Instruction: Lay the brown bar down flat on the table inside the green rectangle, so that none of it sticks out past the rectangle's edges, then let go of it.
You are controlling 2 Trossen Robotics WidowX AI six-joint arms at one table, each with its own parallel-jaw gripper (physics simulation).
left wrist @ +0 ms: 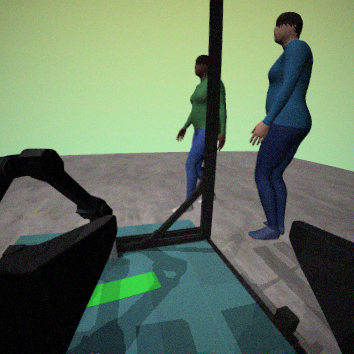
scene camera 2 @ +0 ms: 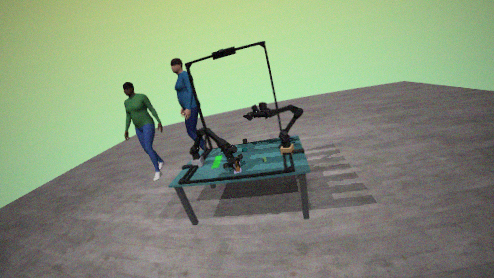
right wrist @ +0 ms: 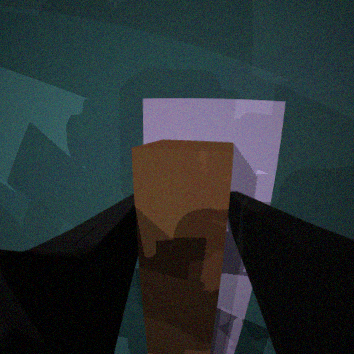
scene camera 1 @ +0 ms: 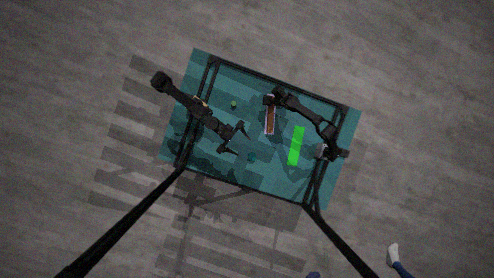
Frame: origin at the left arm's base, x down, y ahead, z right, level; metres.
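Seen in the pictures: left gripper, fingertip midpoint: (left wrist: 203, 226) (scene camera 2: 245, 114) (scene camera 1: 244, 147); right gripper, fingertip midpoint: (scene camera 2: 238, 169) (right wrist: 185, 200) (scene camera 1: 270, 101); left arm's base at its link origin: (scene camera 2: 286, 146); right arm's base at its link origin: (scene camera 2: 196, 158) (scene camera 1: 328, 152).
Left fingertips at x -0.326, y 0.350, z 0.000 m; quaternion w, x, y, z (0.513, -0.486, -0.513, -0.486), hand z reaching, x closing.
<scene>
Pixels of each thing's top centre, then the offset from my left fingertips to it. "pt": a spot on its surface instead. Level surfaces: height alone.
- brown bar at its top centre: (scene camera 1: 270, 114) (scene camera 2: 236, 162) dx +0.358, dy +0.048, dz -0.260 m
- lavender rectangle at a spot on its surface: (right wrist: 190, 117) pt dx +0.391, dy -0.030, dz -0.363 m
- green rectangle at a spot on its surface: (left wrist: 125, 289) pt dx +0.391, dy +0.332, dz -0.166 m
- teal cylinder at its top centre: (scene camera 1: 252, 156) dx +0.361, dy +0.127, dz +0.033 m
- small yellow-green cylinder at its top centre: (scene camera 1: 233, 103) (scene camera 2: 264, 157) dx +0.359, dy -0.187, dz -0.163 m
- teal table at its surface level: dx +0.392 m
The brown bar (scene camera 1: 270, 120) (scene camera 2: 238, 169) (right wrist: 182, 170) lies lengthwise over a lavender rectangle (right wrist: 190, 117); in the right wrist view its left side overlaps that rectangle's left edge. I cannot tell whether it touches the table. My right gripper (scene camera 1: 270, 101) (scene camera 2: 234, 164) (right wrist: 185, 200) is shut on the bar, a finger against each long side. The green rectangle (scene camera 1: 296, 146) (scene camera 2: 217, 162) (left wrist: 125, 289) is on the table, right of the bar in scene camera 1. My left gripper (scene camera 1: 243, 146) (scene camera 2: 247, 116) (left wrist: 203, 226) is open and empty, raised above the table.
A teal cylinder (scene camera 1: 252, 156) stands below the bar in scene camera 1, near the left gripper. A small yellow-green cylinder (scene camera 1: 233, 104) (scene camera 2: 265, 160) stands left of the bar there. Black frame beams edge the teal table (scene camera 1: 280, 186). Two people (scene camera 2: 140, 112) (scene camera 2: 184, 95) stand beyond the table.
</scene>
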